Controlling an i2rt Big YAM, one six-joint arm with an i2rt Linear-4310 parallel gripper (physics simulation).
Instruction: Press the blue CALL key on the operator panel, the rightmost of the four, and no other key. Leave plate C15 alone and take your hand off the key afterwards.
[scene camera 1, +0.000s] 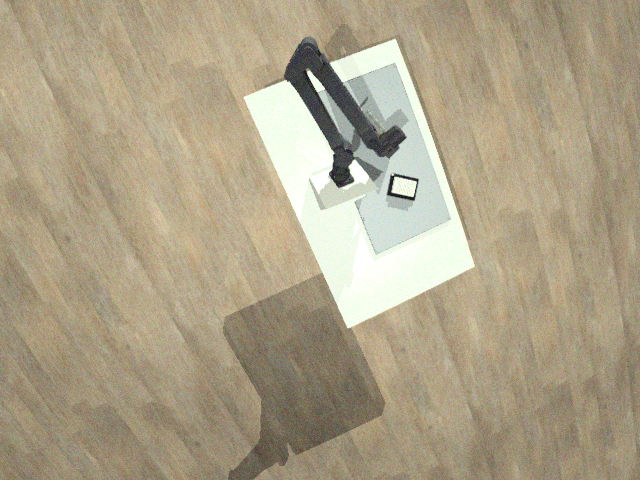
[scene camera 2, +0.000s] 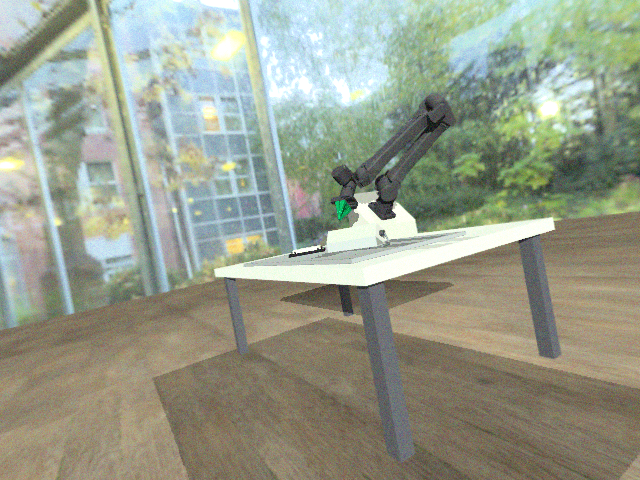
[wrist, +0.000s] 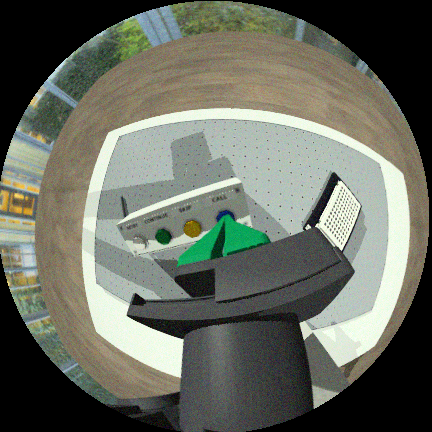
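Where they show: gripper, fingertip midpoint: (scene camera 2: 339, 219) (wrist: 227, 220); arm's base, origin of the base link: (scene camera 1: 341, 177) (scene camera 2: 381, 211).
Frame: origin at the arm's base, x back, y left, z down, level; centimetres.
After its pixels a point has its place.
The operator panel (wrist: 202, 212) @[x -30.0, y 11.2, z 6.0 cm] (scene camera 2: 351, 238) @[x -32.2, y 18.1, z 8.8 cm] carries four keys in the wrist view: the silver key (wrist: 140, 242) @[x -23.9, y 21.2, z 6.0 cm], the green key (wrist: 163, 236) @[x -25.7, y 16.8, z 6.0 cm], the yellow key (wrist: 192, 228) @[x -27.6, y 12.4, z 6.0 cm] and, rightmost, the blue CALL key (wrist: 227, 213) @[x -30.2, y 7.7, z 5.7 cm]. My gripper (wrist: 227, 220) @[x -29.0, y 7.3, z 0.8 cm] (scene camera 2: 340, 219) @[x -29.0, y 7.3, z 0.8 cm] is shut and empty. Its green fingertips overlap the lower part of the blue key in the wrist view; scene camera 2 shows them above the panel, with a gap. In scene camera 1 the wrist hides the fingers. A white plate in a black frame (scene camera 1: 403, 187) @[x -33.4, y -16.6, z 11.5 cm] (scene camera 2: 307, 251) (wrist: 341, 210) @[x -34.5, y -16.0, z 10.6 cm], probably C15, lies apart from the panel; its label is not readable.
A grey perforated mat (scene camera 1: 413, 222) @[x -33.0, y -37.5, z 13.0 cm] (wrist: 280, 165) @[x -42.5, y -1.8, z 13.0 cm] lies on the white table (scene camera 1: 413, 284) @[x -21.3, y -73.0, z 14.4 cm] (scene camera 2: 299, 275) @[x -60.5, y 26.5, z 16.6 cm] under the panel and plate. The arm's base stands on a pale sloped block (scene camera 1: 341, 198) @[x 5.7, y -9.0, z -9.1 cm] (scene camera 2: 405, 227) @[x 6.7, y 6.8, z 9.4 cm] at the mat's side. A thin dark upright piece (wrist: 124, 206) @[x -30.0, y 33.5, z 12.9 cm] stands behind the panel's left end.
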